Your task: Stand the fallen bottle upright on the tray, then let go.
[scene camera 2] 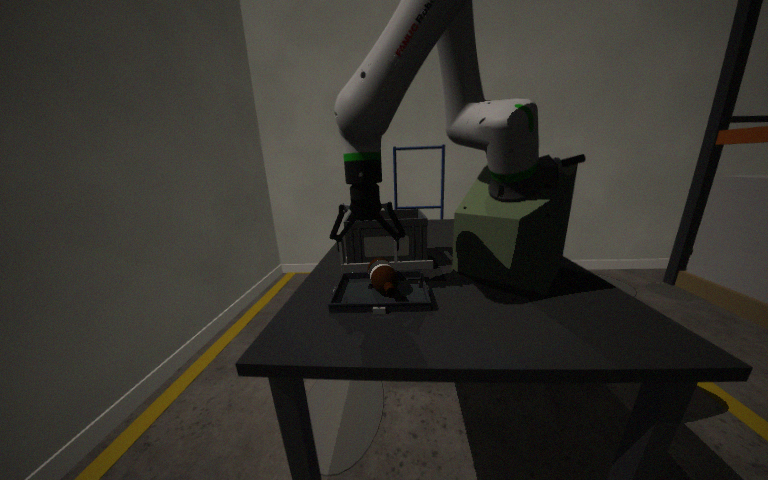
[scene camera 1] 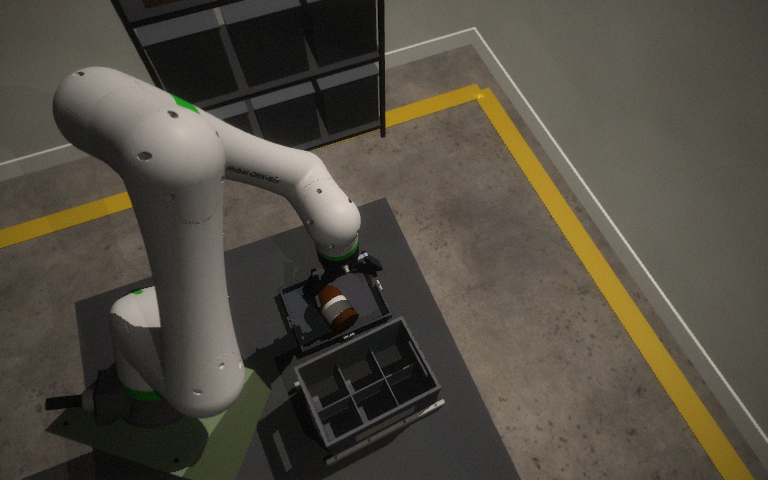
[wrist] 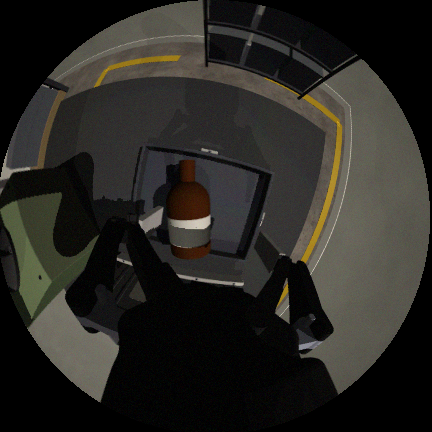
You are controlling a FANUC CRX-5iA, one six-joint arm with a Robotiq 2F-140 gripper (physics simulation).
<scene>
I see my gripper and a brown bottle.
My gripper also shows in scene camera 1 and in the wrist view.
</scene>
